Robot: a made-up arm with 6 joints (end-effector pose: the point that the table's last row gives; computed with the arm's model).
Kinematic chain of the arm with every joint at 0, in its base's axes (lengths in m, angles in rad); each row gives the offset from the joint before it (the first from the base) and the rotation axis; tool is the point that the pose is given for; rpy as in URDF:
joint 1: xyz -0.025 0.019 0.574 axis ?
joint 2: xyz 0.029 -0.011 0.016 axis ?
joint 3: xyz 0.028 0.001 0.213 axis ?
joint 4: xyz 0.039 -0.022 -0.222 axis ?
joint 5: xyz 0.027 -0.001 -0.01 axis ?
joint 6: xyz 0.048 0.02 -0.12 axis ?
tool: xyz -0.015 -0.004 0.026 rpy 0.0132 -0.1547 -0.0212
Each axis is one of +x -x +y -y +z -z.
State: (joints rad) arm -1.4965 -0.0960 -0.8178 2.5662 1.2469 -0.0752
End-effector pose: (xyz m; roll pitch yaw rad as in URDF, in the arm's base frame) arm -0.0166 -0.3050 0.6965 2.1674 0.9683 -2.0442
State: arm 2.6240 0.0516 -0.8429 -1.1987 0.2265 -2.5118
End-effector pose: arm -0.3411 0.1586 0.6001 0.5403 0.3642 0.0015
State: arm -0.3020 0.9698 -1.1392 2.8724 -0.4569 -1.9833
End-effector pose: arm 0.1407 -0.1066 0.3879 -0.2760 -0.0795 -1.1886
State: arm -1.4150 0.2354 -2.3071 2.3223 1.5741 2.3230
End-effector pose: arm 0.0172 -0.2836 1.0238 -2.9122 1.0716 0.8483
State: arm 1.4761 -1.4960 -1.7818 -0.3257 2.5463 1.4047
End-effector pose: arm -0.0220 -0.1592 0.8136 0.7486 -0.1680 -0.4128
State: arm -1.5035 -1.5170 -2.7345 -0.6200 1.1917 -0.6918
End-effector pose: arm -0.1088 0.4671 0.7660 2.8142 -0.3056 0.7341
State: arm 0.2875 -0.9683 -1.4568 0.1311 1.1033 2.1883
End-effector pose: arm 0.0432 0.0449 0.9838 1.1478 0.6439 -1.5582
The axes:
joint 1: +z
joint 2: +y
joint 3: +y
joint 4: -z
joint 5: +y
joint 6: -z

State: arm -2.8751 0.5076 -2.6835 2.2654 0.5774 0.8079
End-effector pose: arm -0.4209 -0.0341 0.9968 2.6961 0.7278 -2.9126
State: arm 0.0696 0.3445 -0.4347 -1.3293 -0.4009 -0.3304
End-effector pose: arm 0.1765 0.0969 0.4821 -0.2286 -0.5215 1.8079
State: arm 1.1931 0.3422 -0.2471 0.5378 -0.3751 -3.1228
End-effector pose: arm 0.1367 0.2258 0.4716 0.0506 0.1402 -2.5174
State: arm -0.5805 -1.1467 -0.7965 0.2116 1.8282 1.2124
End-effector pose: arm 0.0540 -0.0155 0.7679 0.1922 -0.0068 -1.7627
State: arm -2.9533 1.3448 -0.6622 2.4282 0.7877 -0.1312
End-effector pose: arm -0.1152 0.0339 0.3229 -0.3870 0.1182 0.8458
